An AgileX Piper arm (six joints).
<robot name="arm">
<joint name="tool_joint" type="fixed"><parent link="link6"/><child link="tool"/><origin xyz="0 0 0" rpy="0 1.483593 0"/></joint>
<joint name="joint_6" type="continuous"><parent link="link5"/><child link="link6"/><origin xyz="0.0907 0 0.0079" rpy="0 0 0"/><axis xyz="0.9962 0 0.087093"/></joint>
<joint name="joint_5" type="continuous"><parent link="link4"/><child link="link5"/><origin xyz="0 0 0" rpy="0 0 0"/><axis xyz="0 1 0"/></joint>
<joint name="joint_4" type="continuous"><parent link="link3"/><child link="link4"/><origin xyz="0.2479 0 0.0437" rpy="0 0 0"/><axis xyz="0.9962 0 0.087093"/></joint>
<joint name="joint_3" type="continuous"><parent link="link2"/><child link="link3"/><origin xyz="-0.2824 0 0.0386" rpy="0 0 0"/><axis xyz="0 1 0"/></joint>
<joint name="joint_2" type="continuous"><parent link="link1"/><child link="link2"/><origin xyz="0 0 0" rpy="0 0 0"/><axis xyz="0 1 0"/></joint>
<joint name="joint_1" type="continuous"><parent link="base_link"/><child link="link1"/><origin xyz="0 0 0.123" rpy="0 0 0"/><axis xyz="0 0 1"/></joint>
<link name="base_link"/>
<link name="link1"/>
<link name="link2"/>
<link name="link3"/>
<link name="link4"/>
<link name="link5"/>
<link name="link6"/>
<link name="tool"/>
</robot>
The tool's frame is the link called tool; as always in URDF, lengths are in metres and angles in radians. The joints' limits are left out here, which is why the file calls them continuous.
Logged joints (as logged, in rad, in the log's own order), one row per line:
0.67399 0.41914 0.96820 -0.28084 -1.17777 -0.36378
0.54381 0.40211 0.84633 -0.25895 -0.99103 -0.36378
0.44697 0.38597 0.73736 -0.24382 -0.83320 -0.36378
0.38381 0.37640 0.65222 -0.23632 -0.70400 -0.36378
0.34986 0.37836 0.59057 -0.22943 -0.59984 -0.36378
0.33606 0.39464 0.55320 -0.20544 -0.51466 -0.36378
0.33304 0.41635 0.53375 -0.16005 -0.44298 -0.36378
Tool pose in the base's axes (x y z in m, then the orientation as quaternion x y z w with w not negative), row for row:
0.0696 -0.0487 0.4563 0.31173 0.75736 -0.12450 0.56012
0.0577 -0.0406 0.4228 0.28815 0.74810 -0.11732 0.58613
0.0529 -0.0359 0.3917 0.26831 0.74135 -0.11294 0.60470
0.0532 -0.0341 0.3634 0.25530 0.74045 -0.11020 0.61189
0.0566 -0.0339 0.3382 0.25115 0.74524 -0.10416 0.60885
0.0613 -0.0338 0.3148 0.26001 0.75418 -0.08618 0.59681
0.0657 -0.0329 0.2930 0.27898 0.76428 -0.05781 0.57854
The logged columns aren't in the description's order. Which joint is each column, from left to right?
Columns, left to right: joint_2, joint_6, joint_5, joint_4, joint_3, joint_1.
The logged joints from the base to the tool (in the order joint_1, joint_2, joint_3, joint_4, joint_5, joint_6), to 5 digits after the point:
-0.36378 0.67399 -1.17777 -0.28084 0.96820 0.41914
-0.36378 0.54381 -0.99103 -0.25895 0.84633 0.40211
-0.36378 0.44697 -0.83320 -0.24382 0.73736 0.38597
-0.36378 0.38381 -0.70400 -0.23632 0.65222 0.37640
-0.36378 0.34986 -0.59984 -0.22943 0.59057 0.37836
-0.36378 0.33606 -0.51466 -0.20544 0.55320 0.39464
-0.36378 0.33304 -0.44298 -0.16005 0.53375 0.41635

